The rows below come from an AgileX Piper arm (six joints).
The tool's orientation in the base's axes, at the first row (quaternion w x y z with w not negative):
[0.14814, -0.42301, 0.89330, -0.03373]
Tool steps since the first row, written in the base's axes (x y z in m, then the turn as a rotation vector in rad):
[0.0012, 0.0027, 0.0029, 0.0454, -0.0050, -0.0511]
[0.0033, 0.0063, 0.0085, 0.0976, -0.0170, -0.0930]
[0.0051, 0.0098, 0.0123, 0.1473, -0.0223, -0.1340]
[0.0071, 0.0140, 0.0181, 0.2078, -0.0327, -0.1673]
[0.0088, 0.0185, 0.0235, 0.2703, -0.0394, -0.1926]
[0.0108, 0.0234, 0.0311, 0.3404, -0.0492, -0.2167]
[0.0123, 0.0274, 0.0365, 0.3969, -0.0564, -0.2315]
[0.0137, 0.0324, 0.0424, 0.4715, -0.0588, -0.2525]
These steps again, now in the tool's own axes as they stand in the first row. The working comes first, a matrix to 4 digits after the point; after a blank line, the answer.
The tool's axes in the first row as the columns of a matrix, in the base's axes (used below as rounded here):
[-0.5982, -0.7458, 0.2932]
[-0.7657, 0.6399, 0.0651]
[-0.2361, -0.1856, -0.9538]

[-0.0035, 0.0003, -0.0022, -0.0113, -0.0276, 0.0617]
[-0.0088, 0.0000, -0.0067, -0.0234, -0.0664, 0.1162]
[-0.0135, 0.0002, -0.0096, -0.0394, -0.0993, 0.1695]
[-0.0192, 0.0003, -0.0143, -0.0598, -0.1449, 0.2184]
[-0.0250, 0.0009, -0.0186, -0.0861, -0.1911, 0.2604]
[-0.0317, 0.0011, -0.0250, -0.1148, -0.2451, 0.3033]
[-0.0370, 0.0016, -0.0294, -0.1396, -0.2891, 0.3335]
[-0.0430, 0.0026, -0.0343, -0.1774, -0.3424, 0.3753]

